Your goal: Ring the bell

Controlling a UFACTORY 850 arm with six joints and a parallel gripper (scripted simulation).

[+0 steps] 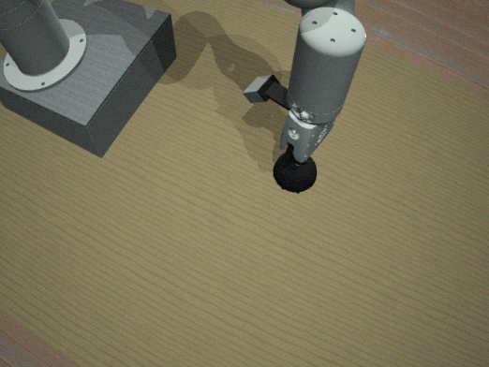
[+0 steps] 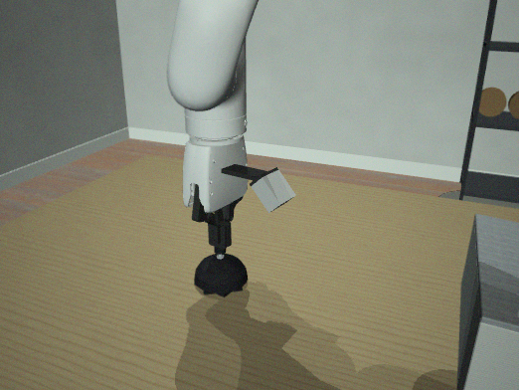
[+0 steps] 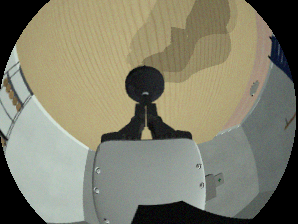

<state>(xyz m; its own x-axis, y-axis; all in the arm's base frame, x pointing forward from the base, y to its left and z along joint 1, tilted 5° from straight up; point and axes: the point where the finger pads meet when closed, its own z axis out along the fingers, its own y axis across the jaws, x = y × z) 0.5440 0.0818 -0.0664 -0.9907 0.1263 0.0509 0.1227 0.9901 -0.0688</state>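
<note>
Right now the button is 30 mm below my hand. Also, from my hand: black dome-shaped bell: 50 mm below.
</note>
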